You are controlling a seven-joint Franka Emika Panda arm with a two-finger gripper.
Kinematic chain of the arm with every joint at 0, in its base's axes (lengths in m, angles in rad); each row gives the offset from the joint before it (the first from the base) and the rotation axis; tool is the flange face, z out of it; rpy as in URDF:
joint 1: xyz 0 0 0.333 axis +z
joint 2: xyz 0 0 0 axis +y
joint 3: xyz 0 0 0.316 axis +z
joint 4: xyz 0.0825 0 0 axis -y
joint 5: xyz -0.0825 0 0.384 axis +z
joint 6: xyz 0 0 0 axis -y
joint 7: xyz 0.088 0 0 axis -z
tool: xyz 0 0 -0.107 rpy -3.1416 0 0
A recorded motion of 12 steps. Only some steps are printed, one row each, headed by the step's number.
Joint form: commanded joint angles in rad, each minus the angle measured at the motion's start. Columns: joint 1, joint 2, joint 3, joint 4, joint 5, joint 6, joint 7.
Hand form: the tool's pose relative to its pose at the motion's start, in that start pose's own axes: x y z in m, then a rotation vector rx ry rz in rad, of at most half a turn. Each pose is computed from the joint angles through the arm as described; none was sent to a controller.
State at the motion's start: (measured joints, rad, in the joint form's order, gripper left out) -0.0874 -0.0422 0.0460 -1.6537 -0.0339 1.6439 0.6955
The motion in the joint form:
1: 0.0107 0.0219 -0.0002 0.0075 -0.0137 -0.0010 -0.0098
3: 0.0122 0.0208 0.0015 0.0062 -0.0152 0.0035 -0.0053
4: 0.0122 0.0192 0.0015 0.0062 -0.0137 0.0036 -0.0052
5: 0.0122 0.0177 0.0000 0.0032 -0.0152 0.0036 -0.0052
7: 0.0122 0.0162 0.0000 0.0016 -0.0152 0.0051 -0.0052
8: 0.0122 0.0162 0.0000 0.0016 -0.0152 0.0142 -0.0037
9: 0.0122 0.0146 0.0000 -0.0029 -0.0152 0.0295 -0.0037
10: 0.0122 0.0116 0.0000 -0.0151 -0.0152 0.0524 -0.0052
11: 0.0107 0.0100 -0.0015 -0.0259 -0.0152 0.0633 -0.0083
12: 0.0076 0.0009 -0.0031 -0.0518 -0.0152 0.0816 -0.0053
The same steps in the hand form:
1: 0.0018 -0.0073 0.0085 -0.0190 -0.0036 -0.0219
3: 0.0008 -0.0086 0.0081 -0.0173 0.0008 -0.0207
4: 0.0004 -0.0085 0.0072 -0.0152 0.0012 -0.0204
5: 0.0006 -0.0074 0.0078 -0.0174 0.0010 -0.0191
7: 0.0004 -0.0072 0.0076 -0.0165 0.0021 -0.0191
8: 0.0011 -0.0078 0.0068 -0.0106 0.0090 -0.0177
9: 0.0018 -0.0085 0.0067 -0.0027 0.0186 -0.0179
10: 0.0023 -0.0093 0.0088 0.0061 0.0291 -0.0200
11: 0.0033 -0.0082 0.0122 0.0069 0.0304 -0.0205
12: 0.0031 -0.0051 0.0179 0.0075 0.0317 -0.0137

